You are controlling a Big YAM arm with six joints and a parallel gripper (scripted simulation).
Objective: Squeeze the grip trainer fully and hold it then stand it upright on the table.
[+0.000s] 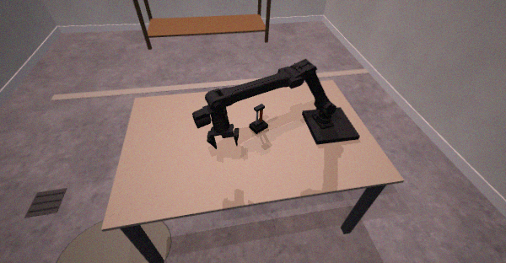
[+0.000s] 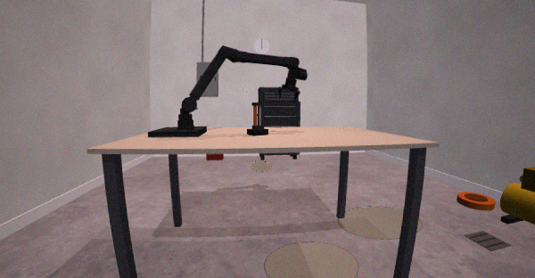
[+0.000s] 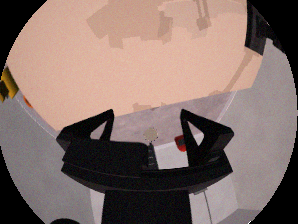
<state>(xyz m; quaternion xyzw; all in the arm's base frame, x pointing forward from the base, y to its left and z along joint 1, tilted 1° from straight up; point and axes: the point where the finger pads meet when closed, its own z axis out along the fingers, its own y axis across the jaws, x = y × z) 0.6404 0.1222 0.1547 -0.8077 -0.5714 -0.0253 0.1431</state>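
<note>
The grip trainer lies 26 cm behind my hand, 23 cm to the right of it and 11 cm below it.
</note>
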